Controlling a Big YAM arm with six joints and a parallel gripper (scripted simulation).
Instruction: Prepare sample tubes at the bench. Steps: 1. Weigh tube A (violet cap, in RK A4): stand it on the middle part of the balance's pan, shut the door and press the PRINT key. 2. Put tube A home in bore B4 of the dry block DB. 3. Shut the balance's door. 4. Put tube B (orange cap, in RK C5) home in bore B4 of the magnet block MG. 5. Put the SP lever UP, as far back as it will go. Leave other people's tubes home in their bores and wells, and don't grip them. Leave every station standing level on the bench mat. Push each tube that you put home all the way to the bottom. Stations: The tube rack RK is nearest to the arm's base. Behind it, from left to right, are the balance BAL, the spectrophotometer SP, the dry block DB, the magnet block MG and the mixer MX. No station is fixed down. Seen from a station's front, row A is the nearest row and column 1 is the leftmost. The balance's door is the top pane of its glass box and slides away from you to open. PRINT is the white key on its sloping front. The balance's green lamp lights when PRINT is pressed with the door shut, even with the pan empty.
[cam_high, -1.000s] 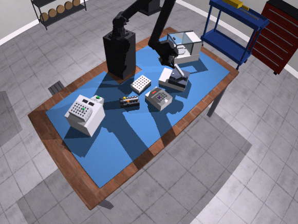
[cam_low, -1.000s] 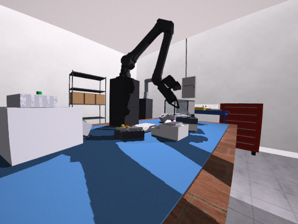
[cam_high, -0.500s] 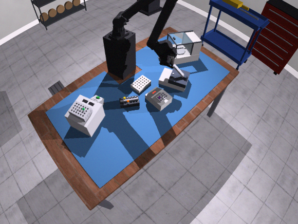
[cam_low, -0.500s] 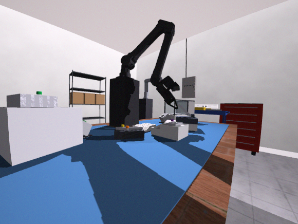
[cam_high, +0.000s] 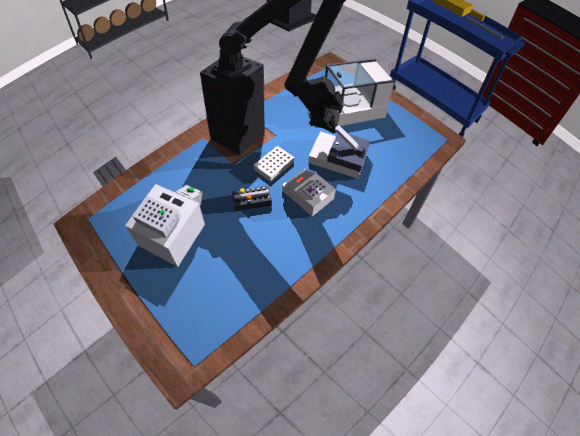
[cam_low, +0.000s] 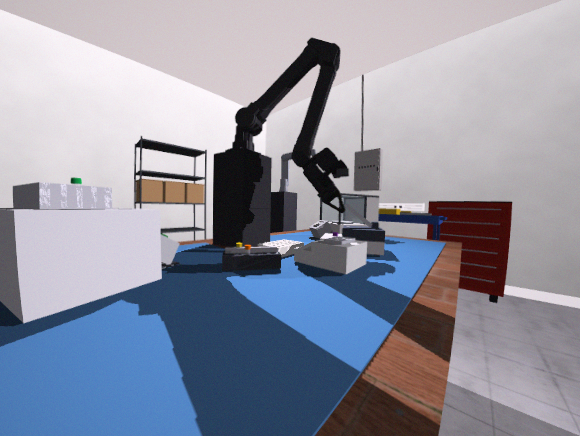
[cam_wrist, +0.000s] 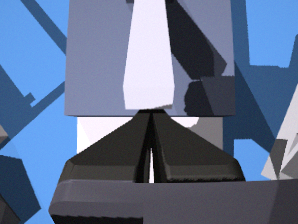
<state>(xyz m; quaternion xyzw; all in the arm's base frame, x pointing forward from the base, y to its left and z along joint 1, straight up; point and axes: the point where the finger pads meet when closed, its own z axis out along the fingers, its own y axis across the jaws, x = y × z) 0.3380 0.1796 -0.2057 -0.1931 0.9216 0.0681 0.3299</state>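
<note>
The SP lever lies 50 mm ahead of my hand, 20 mm to the left of it and 20 mm below it. Also, from my hand: tube rack RK 190 mm to the right, 120 mm below, 110 mm behind; then print key 190 mm behind, 130 mm to the left, 70 mm below; then dry block 200 mm to the right, 110 mm below, 70 mm ahead.
</note>
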